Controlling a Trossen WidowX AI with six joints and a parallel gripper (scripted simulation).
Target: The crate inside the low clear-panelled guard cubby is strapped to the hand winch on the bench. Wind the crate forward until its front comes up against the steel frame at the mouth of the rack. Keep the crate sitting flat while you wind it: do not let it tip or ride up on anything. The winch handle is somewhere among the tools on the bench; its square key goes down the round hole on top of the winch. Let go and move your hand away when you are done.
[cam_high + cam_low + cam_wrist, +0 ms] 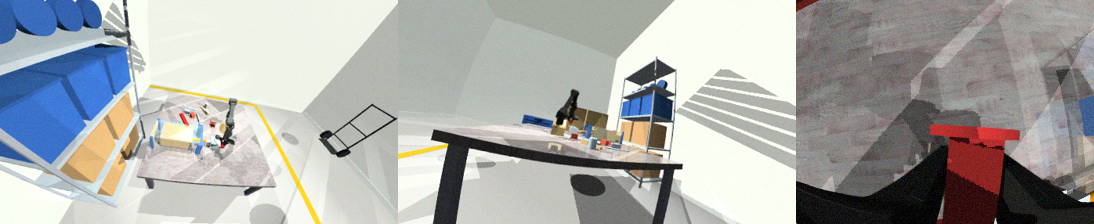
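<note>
Right now my gripper tip is 30 mm short of the winch, 110 mm to the left of it and 100 mm above it. Also, from my gripper tip: red bar (420 mm ahead, 410 mm to the right, 130 mm below).
</note>
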